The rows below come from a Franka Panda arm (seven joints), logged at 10 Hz.
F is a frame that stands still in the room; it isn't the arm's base.
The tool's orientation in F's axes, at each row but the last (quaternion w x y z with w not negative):
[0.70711 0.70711 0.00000 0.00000]
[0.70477 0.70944 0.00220 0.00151]
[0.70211 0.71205 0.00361 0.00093]
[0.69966 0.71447 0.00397 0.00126]
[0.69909 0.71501 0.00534 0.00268]
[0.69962 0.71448 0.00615 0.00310]
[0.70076 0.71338 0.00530 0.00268]
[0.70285 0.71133 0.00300 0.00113]
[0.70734 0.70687 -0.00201 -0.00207]
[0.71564 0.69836 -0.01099 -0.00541]
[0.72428 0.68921 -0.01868 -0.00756]
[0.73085 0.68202 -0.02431 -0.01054]
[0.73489 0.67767 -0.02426 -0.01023]
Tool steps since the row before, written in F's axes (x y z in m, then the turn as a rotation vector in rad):
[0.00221 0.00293 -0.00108 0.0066 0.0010 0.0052]
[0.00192 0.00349 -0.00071 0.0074 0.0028 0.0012]
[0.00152 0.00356 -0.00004 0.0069 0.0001 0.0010]
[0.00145 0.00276 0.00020 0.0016 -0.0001 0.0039]
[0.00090 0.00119 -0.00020 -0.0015 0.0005 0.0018]
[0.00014 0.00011 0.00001 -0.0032 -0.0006 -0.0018]
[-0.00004 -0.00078 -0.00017 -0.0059 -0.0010 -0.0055]
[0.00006 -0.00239 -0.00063 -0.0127 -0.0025 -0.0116]
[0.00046 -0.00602 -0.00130 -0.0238 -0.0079 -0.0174]
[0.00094 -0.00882 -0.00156 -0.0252 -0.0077 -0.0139]
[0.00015 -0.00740 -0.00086 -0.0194 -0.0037 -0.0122]
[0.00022 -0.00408 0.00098 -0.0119 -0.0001 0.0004]
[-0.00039 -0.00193 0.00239 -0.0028 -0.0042 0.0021]
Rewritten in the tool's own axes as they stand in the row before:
[0.00221 -0.00108 -0.00293 0.0066 0.0052 -0.0010]
[0.00194 -0.00073 -0.00348 0.0074 0.0012 -0.0028]
[0.00154 -0.00008 -0.00355 0.0069 0.0010 -0.0001]
[0.00147 0.00015 -0.00275 0.0016 0.0039 0.0000]
[0.00091 -0.00022 -0.00117 -0.0015 0.0018 -0.0006]
[0.00014 0.00001 -0.00011 -0.0032 -0.0018 0.0006]
[-0.00005 -0.00016 0.00078 -0.0059 -0.0055 0.0010]
[0.00005 -0.00060 0.00240 -0.0127 -0.0116 0.0026]
[0.00049 -0.00130 0.00602 -0.0238 -0.0174 0.0080]
[0.00113 -0.00178 0.00876 -0.0251 -0.0139 0.0079]
[0.00041 -0.00123 0.00734 -0.0195 -0.0121 0.0038]
[0.00044 0.00069 0.00412 -0.0119 0.0006 0.0007]
[-0.00024 0.00223 0.00213 -0.0025 0.0018 0.0045]

